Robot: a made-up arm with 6 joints. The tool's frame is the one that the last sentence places. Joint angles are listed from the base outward.
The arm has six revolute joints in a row. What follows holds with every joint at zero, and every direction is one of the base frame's.
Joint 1 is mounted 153.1 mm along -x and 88.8 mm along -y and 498.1 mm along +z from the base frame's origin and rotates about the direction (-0.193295, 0.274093, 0.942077), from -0.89 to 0.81 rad.
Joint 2 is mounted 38.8 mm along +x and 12.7 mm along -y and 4.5 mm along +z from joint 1 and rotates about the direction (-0.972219, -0.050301, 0.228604), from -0.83 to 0.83 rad.
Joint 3 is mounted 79.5 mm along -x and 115.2 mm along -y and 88.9 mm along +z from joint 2 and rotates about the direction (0.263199, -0.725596, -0.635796), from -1.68 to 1.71 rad.
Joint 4 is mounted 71 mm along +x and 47.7 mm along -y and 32.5 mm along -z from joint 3 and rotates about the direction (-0.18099, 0.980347, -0.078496), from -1.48 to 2.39 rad.
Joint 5 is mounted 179.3 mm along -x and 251.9 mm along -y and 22.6 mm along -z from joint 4 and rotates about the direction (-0.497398, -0.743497, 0.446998), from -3.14 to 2.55 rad.
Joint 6 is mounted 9.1 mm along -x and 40.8 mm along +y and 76.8 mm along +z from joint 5 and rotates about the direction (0.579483, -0.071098, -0.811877), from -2.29 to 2.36 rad.
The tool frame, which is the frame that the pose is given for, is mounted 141.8 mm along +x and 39.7 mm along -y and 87.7 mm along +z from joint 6; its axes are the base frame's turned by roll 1.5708, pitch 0 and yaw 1.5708 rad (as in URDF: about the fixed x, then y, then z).
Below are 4 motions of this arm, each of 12 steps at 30 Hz.
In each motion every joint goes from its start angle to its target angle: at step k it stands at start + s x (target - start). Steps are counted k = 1, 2, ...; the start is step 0. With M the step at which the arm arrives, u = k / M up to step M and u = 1 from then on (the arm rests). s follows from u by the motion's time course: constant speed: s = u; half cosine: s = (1 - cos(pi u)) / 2; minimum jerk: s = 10 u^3 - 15 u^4 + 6 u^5.
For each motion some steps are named. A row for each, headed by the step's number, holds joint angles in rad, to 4 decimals.
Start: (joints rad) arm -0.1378 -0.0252 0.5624 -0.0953 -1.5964 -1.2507
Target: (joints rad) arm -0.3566 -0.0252 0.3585 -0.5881 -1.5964 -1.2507
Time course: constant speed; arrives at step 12
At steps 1, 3, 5, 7, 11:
1: -0.1560 -0.0252 0.5454 -0.1364 -1.5964 -1.2507
3: -0.1925 -0.0252 0.5114 -0.2185 -1.5964 -1.2507
5: -0.2290 -0.0252 0.4774 -0.3006 -1.5964 -1.2507
7: -0.2654 -0.0252 0.4435 -0.3828 -1.5964 -1.2507
11: -0.3384 -0.0252 0.3755 -0.5470 -1.5964 -1.2507

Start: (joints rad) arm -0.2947 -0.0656 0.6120 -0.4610 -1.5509 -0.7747
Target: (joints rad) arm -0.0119 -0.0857 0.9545 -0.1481 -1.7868 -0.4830
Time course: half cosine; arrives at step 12
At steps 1, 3, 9, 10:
1: -0.2899 -0.0659 0.6178 -0.4557 -1.5549 -0.7697
3: -0.2533 -0.0685 0.6622 -0.4152 -1.5854 -0.7320
9: -0.0533 -0.0828 0.9043 -0.1939 -1.7523 -0.5257
10: -0.0308 -0.0844 0.9316 -0.1691 -1.7710 -0.5025

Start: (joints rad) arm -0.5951 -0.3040 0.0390 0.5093 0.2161 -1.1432
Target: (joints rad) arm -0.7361 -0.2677 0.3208 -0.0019 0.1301 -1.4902
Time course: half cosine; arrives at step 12
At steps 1, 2, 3, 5, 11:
1: -0.5975 -0.3034 0.0438 0.5006 0.2146 -1.1491
2: -0.6045 -0.3016 0.0579 0.4751 0.2103 -1.1664
3: -0.6157 -0.2987 0.0803 0.4344 0.2035 -1.1940
5: -0.6474 -0.2905 0.1434 0.3199 0.1842 -1.2718
11: -0.7337 -0.2683 0.3160 0.0068 0.1316 -1.4843

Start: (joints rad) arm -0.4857 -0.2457 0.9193 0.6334 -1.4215 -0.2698
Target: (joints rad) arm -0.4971 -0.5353 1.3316 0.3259 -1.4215 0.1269
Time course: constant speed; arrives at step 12
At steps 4, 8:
4: -0.4895 -0.3422 1.0567 0.5309 -1.4215 -0.1376
8: -0.4933 -0.4388 1.1942 0.4284 -1.4215 -0.0053

